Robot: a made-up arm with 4 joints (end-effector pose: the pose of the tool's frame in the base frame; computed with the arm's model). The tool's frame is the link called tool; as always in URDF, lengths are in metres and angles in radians. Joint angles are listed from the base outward.
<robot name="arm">
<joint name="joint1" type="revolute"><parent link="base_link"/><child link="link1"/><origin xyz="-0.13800 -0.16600 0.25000"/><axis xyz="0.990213 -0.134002 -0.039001"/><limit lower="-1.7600" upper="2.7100"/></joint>
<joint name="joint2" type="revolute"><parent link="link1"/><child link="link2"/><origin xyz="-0.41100 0.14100 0.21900"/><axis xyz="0 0 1"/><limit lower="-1.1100" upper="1.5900"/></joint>
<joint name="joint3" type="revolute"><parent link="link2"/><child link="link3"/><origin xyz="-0.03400 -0.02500 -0.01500"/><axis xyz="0 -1 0"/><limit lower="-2.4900" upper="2.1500"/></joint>
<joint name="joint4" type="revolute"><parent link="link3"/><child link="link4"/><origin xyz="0.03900 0.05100 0.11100"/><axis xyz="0 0 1"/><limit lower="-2.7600" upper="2.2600"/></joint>
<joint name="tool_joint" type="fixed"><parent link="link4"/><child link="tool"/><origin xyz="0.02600 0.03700 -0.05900" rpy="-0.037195 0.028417 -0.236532"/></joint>
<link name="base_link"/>
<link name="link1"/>
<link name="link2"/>
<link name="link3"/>
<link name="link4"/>
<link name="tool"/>
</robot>
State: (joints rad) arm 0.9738 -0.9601 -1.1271 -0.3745
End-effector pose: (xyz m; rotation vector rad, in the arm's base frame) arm -0.5015 -0.1877 0.4151 0.9671 1.7257 -0.6533
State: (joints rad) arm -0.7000 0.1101 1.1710 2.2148
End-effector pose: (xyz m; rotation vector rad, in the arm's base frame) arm -0.6251 0.0968 0.3653 -1.4738 -0.1702 2.2070
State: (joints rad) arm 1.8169 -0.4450 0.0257 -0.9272
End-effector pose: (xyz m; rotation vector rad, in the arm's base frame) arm -0.5489 -0.3722 0.2984 1.5636 1.2518 -1.1493
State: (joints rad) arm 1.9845 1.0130 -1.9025 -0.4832
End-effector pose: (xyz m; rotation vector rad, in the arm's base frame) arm -0.6252 -0.2248 0.3171 0.2545 0.3717 0.8318
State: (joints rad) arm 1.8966 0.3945 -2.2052 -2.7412
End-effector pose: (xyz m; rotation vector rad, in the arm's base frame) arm -0.5835 -0.2533 0.2850 -0.8320 0.7051 -0.9515
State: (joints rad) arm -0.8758 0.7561 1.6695 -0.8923
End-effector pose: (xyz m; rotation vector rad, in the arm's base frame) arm -0.6162 0.1214 0.4154 0.5177 -0.8063 0.0908
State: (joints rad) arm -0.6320 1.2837 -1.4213 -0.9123
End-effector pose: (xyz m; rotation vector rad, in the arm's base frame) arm -0.5653 0.0544 0.2872 -1.9923 0.6340 0.0164
